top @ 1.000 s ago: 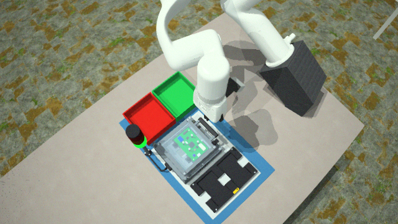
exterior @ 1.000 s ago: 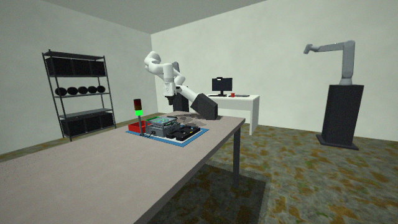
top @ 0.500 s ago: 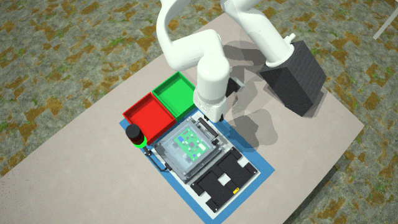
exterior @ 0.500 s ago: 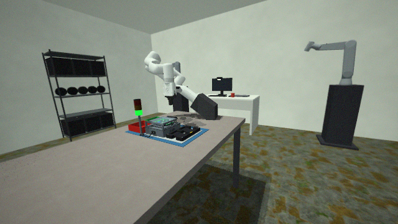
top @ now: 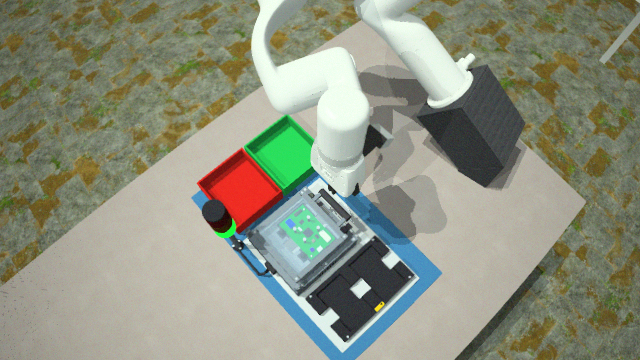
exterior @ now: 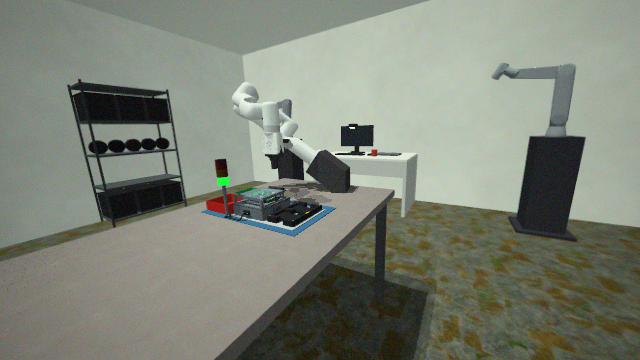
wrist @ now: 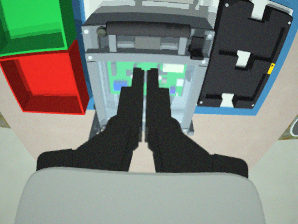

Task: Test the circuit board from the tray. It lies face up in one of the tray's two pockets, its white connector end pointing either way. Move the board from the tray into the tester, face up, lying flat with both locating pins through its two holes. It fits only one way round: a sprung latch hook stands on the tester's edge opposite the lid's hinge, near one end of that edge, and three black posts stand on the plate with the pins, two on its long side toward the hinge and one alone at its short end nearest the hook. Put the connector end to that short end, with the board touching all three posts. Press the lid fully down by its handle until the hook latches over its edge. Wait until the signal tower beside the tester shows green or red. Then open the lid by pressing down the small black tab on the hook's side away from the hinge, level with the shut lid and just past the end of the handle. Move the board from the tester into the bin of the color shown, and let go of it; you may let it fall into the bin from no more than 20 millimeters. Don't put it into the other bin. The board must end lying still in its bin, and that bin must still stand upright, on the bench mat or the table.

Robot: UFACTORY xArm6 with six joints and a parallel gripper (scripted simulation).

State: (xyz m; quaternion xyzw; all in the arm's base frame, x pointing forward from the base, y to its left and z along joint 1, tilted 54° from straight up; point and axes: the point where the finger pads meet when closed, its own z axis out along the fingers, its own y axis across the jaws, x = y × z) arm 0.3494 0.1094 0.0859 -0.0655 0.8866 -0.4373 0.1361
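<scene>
Now: the black latch hook 2 cm ahead of my hand, 6 cm to the left of it and 12 cm below it. Also, from my hand: green circuit board (8 cm ahead, 14 cm below); then tester lid (9 cm ahead, 12 cm below); then green bin (2 cm behind, 20 cm to the right, 19 cm below).
</scene>
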